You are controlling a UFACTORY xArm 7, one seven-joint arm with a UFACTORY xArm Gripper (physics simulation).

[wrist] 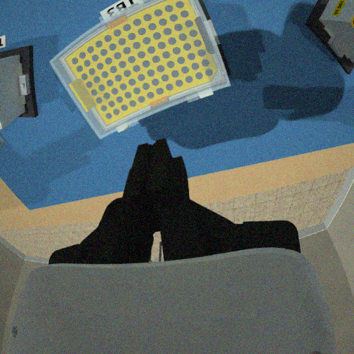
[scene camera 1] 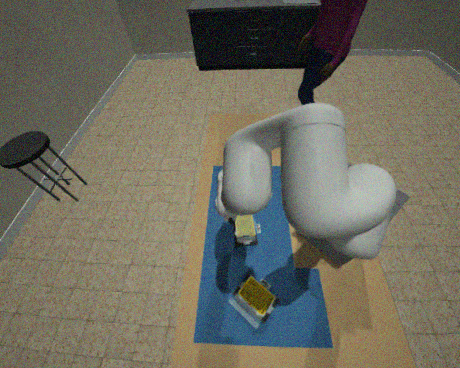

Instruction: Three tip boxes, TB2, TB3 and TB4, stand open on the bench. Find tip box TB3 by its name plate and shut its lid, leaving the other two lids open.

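Frame: origin at the arm's base, x down, y back, z left, level; metres.
Seen in the pictures: gripper, fingertip midpoint: [scene camera 1: 231,219].
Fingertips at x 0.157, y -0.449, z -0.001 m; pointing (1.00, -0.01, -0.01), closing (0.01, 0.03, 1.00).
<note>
Pixels of each thing's top centre, then the offset from my fingertips to it. Level surfaces: height alone.
- Tip box TB3 at its top centre: [scene camera 1: 247,222] dx +0.046, dy +0.068, dz -0.009 m
- second tip box at its top centre: [scene camera 1: 256,294] dx +0.049, dy +0.109, dz +0.279 m
- blue mat at its surface level: dx +0.124 m
- tan bench at its surface level: dx +0.127 m
Tip box TB3 [scene camera 1: 245,227] [wrist: 145,62] has its name plate [wrist: 121,9] at its far edge in the wrist view. Its clear lid lies over the yellow tip rack, which looks paler through it; whether the lid is fully seated is hard to tell. My gripper [wrist: 160,160] is shut and empty, its tips just off the lid's near edge. A second tip box [scene camera 1: 256,295] stands open near the mat's front, its clear lid [scene camera 1: 244,311] folded out at lower left. Parts of two other boxes show at the left [wrist: 11,87] and right [wrist: 341,31] of the wrist view; their plates are not readable.
The boxes stand on a blue mat [scene camera 1: 215,320] [wrist: 240,135] on a tan bench [scene camera 1: 182,320] [wrist: 260,177]. The white arm [scene camera 1: 315,175] hangs over the mat's back and right and hides part of it. A stool [scene camera 1: 25,149], a dark cabinet [scene camera 1: 245,40] and a person [scene camera 1: 335,37] are beyond the bench.
</note>
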